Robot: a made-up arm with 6 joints. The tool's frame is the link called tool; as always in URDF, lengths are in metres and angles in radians. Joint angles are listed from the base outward.
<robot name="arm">
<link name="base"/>
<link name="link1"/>
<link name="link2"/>
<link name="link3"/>
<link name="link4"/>
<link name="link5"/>
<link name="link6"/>
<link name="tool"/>
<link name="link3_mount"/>
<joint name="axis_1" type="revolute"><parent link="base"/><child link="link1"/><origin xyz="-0.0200 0.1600 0.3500"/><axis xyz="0 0 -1"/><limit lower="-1.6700" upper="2.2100"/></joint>
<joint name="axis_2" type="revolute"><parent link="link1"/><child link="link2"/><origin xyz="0.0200 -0.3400 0.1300"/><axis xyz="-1 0 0"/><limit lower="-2.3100" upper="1.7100"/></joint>
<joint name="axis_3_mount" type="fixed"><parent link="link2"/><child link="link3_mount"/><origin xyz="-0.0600 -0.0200 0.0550"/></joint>
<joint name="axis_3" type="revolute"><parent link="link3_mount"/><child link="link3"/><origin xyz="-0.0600 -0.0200 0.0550"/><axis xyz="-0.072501 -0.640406 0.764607"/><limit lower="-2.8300" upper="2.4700"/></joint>
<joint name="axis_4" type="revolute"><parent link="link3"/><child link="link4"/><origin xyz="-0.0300 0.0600 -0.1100"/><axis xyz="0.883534 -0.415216 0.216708"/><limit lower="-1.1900" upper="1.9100"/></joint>
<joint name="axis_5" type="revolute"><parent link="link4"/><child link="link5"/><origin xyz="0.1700 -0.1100 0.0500"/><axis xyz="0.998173 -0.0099 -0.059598"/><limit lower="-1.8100" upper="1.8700"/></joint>
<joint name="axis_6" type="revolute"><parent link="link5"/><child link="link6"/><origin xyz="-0.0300 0.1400 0.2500"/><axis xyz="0 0 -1"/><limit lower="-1.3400" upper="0.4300"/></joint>
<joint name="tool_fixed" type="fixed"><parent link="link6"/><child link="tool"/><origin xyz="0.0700 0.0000 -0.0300" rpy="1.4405 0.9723 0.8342"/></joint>
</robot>
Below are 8 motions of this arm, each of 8 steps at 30 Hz.
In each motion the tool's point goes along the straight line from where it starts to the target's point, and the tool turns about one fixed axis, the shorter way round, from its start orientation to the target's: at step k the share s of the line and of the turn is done. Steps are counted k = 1, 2, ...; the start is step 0. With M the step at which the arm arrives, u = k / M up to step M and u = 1 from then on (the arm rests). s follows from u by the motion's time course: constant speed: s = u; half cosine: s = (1 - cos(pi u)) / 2; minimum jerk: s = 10 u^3 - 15 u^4 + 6 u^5.
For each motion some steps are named. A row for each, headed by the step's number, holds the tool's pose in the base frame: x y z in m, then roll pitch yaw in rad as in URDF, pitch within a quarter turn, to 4 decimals.
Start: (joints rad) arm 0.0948 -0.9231 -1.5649 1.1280 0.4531 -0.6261
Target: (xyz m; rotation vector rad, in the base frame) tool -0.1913 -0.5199 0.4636 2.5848 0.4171 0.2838
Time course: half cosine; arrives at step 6
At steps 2, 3, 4, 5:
2: -0.2870 -0.4909 0.4242 2.7382 -0.1642 0.1113
3: -0.2551 -0.5005 0.4374 2.6918 -0.1536 0.1929
4: -0.2232 -0.5102 0.4505 2.6465 -0.1393 0.2737
5: -0.1999 -0.5173 0.4601 2.6143 -0.1266 0.3322

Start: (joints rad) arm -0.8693 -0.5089 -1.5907 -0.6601 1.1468 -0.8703
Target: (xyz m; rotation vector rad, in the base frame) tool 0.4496 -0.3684 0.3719 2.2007 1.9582 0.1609
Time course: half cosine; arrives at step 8
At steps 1, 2, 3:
1: 0.5144 -0.2594 0.3918 3.0559 0.3417 1.8717
2: 0.5071 -0.2717 0.3896 3.0344 0.3114 1.8204
3: 0.4962 -0.2901 0.3862 3.0055 0.2643 1.7459

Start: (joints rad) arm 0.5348 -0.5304 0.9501 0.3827 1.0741 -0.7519
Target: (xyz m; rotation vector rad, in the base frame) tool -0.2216 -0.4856 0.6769 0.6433 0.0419 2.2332
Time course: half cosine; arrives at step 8
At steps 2, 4, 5, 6, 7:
2: -0.3053 -0.4359 0.7109 0.3164 -0.3764 2.1162
4: -0.2706 -0.4565 0.6968 0.2941 -0.4075 2.1645
5: -0.2519 -0.4676 0.6892 0.2813 -0.4239 2.1912
6: -0.2360 -0.4771 0.6827 0.2700 -0.4376 2.2141
7: -0.2253 -0.4834 0.6784 0.2622 -0.4466 2.2297

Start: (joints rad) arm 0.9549 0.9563 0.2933 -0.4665 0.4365 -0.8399
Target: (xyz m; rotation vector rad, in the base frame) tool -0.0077 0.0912 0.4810 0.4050 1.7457 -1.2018
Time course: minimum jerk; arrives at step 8
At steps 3, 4, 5, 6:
3: 0.0014 0.1084 0.5255 -1.9210 1.1396 -2.6935
4: -0.0014 0.1031 0.5117 -1.8470 1.0931 -2.6926
5: -0.0043 0.0977 0.4979 -1.7792 1.0466 -2.6987
6: -0.0064 0.0937 0.4874 -1.7304 1.0113 -2.7071

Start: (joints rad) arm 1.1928 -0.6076 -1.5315 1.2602 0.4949 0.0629
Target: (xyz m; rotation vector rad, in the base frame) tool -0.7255 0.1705 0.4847 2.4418 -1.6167 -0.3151
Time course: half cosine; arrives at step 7
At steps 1, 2, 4, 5, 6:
1: -0.7226 0.1969 0.4654 3.0171 0.1124 -1.2467
2: -0.7230 0.1930 0.4683 2.9942 0.1054 -1.2373
4: -0.7243 0.1813 0.4768 2.9241 0.0853 -1.2077
5: -0.7249 0.1757 0.4809 2.8907 0.0765 -1.1933
6: -0.7254 0.1719 0.4837 2.8676 0.0707 -1.1831

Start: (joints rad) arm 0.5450 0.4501 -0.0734 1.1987 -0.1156 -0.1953
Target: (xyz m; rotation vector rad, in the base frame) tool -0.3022 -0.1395 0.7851 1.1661 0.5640 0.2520
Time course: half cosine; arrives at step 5
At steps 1, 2, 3, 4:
1: -0.2675 -0.1482 0.7858 1.2460 0.3278 0.6159
2: -0.2771 -0.1458 0.7856 1.2546 0.3174 0.5870
3: -0.2889 -0.1428 0.7854 1.2657 0.3048 0.5513
4: -0.2985 -0.1404 0.7852 1.2750 0.2950 0.5224

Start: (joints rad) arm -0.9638 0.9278 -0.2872 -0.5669 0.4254 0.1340
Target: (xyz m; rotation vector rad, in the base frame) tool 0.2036 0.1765 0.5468 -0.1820 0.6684 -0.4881
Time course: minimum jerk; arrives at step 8
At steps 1, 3, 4, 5, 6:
1: 0.2284 0.2081 0.6129 -0.2045 0.8077 -0.3369
3: 0.2219 0.1998 0.5955 -0.2644 0.7522 -0.4239
4: 0.2162 0.1926 0.5804 -0.3088 0.7015 -0.4923
5: 0.2105 0.1853 0.5653 -0.3468 0.6486 -0.5549
6: 0.2062 0.1798 0.5538 -0.3722 0.6071 -0.5995

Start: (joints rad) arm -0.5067 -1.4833 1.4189 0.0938 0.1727 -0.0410
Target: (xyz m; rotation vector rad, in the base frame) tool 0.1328 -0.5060 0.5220 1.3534 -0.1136 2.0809
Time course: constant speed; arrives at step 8
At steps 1, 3, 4, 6, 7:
1: 0.1034 -0.5159 0.5499 0.6529 -0.9419 1.9770
3: 0.1118 -0.5131 0.5419 0.6165 -0.9613 2.0038
4: 0.1160 -0.5116 0.5379 0.5975 -0.9708 2.0179
6: 0.1244 -0.5088 0.5300 0.5581 -0.9893 2.0478
7: 0.1286 -0.5074 0.5260 0.5376 -0.9982 2.0635

